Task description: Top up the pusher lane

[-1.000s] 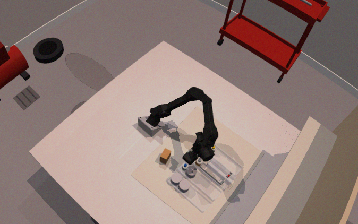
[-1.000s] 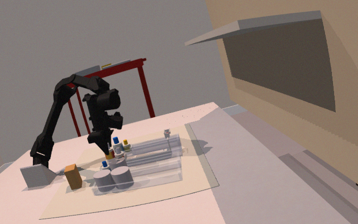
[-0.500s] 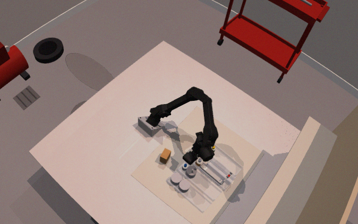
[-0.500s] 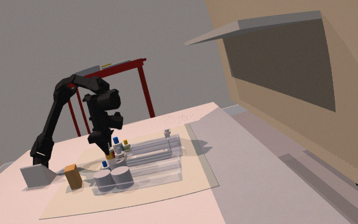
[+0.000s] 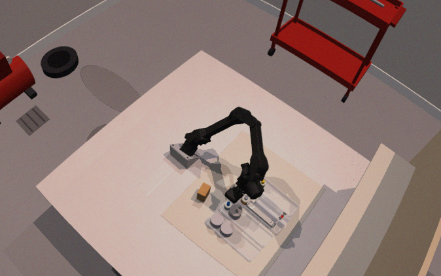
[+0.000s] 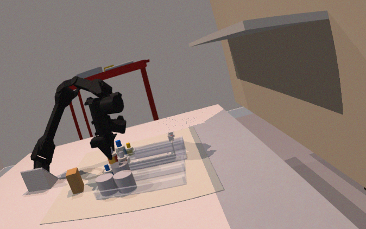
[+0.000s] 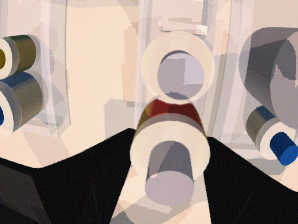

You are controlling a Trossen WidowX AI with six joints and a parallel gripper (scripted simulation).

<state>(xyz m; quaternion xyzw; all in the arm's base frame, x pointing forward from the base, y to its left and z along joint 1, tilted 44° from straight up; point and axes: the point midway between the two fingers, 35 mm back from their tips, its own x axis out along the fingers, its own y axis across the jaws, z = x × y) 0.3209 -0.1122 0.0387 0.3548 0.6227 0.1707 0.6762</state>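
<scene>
Now: the clear sprung lane 14 cm ahead of my gripper tip and 4 cm below it. Also, from my gripper tip: orange box (15 cm behind, 8 cm to the right, 2 cm below); then red mark (22 cm ahead, 2 cm above, 1 cm to the right); then pusher plate (15 cm ahead, 1 cm below).
</scene>
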